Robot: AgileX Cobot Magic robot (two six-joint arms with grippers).
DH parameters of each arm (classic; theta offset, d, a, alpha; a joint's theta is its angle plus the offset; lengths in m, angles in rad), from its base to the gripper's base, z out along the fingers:
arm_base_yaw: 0 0.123 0 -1.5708
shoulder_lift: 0.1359 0 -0.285 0
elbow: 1.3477 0 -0.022 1.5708
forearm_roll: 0 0.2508 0 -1.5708
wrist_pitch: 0 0 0.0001 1.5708
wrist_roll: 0 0.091 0 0
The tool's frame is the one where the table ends.
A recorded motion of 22 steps. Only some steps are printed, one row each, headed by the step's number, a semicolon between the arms.
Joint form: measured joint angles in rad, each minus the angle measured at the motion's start. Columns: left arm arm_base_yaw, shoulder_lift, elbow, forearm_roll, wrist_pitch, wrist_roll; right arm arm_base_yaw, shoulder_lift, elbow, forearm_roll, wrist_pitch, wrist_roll.
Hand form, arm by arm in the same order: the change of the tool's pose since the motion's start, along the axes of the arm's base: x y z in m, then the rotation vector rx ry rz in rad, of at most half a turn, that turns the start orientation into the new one. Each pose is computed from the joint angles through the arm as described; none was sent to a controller.
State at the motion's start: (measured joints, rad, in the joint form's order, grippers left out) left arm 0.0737 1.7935 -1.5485 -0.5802 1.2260 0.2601; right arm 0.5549 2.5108 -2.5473 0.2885 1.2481 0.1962
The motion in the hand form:
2: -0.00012 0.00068 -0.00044 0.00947 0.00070 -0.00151; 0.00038 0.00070 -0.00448 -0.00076 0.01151 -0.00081
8: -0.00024 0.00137 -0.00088 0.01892 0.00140 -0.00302; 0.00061 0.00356 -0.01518 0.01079 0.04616 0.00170
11: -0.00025 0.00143 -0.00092 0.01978 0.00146 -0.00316; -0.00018 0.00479 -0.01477 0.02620 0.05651 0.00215
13: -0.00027 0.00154 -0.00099 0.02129 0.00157 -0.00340; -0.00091 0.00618 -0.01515 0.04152 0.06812 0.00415
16: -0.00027 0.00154 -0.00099 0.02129 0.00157 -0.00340; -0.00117 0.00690 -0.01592 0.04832 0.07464 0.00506
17: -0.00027 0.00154 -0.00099 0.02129 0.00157 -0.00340; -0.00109 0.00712 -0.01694 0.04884 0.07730 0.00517
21: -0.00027 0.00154 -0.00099 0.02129 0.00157 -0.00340; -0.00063 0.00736 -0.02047 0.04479 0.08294 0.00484
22: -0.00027 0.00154 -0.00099 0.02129 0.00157 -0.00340; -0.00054 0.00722 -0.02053 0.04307 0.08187 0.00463
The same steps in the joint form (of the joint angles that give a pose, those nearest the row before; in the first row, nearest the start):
2: 0.0000 0.0000 0.0000 0.0096 0.0000 0.0000; 0.0000 0.0072 0.0026 0.0048 0.0000 0.0016
8: 0.0000 0.0000 0.0000 0.0192 0.0000 0.0000; 0.0000 0.0263 0.0067 0.0328 0.0000 0.0021
11: 0.0000 0.0000 0.0000 0.0201 0.0000 0.0000; 0.0000 0.0266 0.0065 0.0508 0.0000 0.0038
13: 0.0000 0.0000 0.0000 0.0216 0.0000 0.0000; 0.0000 0.0283 0.0066 0.0700 0.0000 0.0038
16: 0.0000 0.0000 0.0000 0.0216 0.0000 0.0000; 0.0000 0.0302 0.0066 0.0793 0.0000 0.0038
17: 0.0000 0.0000 0.0000 0.0216 0.0000 0.0000; 0.0000 0.0322 0.0066 0.0811 0.0000 0.0038
21: 0.0000 0.0000 0.0000 0.0216 0.0000 0.0000; 0.0000 0.0383 0.0075 0.0806 0.0000 0.0038
22: 0.0000 0.0000 0.0000 0.0216 0.0000 0.0000; 0.0000 0.0382 0.0076 0.0786 -0.0001 0.0038

